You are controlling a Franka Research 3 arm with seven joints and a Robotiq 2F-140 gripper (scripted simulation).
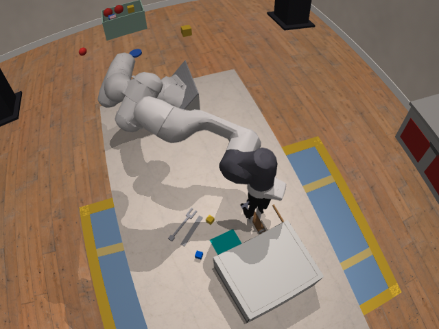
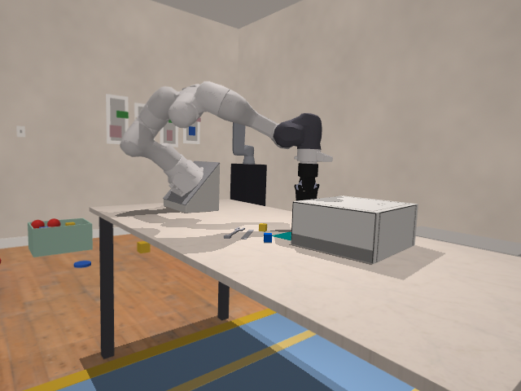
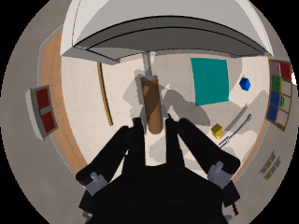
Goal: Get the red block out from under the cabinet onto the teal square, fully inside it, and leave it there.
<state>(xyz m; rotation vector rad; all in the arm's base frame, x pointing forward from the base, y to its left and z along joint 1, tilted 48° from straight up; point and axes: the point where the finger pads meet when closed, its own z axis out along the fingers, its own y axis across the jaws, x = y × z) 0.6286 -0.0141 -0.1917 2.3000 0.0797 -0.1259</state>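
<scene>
My hand is 6 cm past the yellow cube, 17 cm to the left of it and 2 cm above it. Also, from my hand: long hooked tool: 16 cm ahead, 2 cm to the right, 2 cm below; then thin wooden stick: 6 cm ahead, 11 cm to the left, 3 cm below; then teal square: 7 cm ahead, 14 cm to the right, 4 cm below.
</scene>
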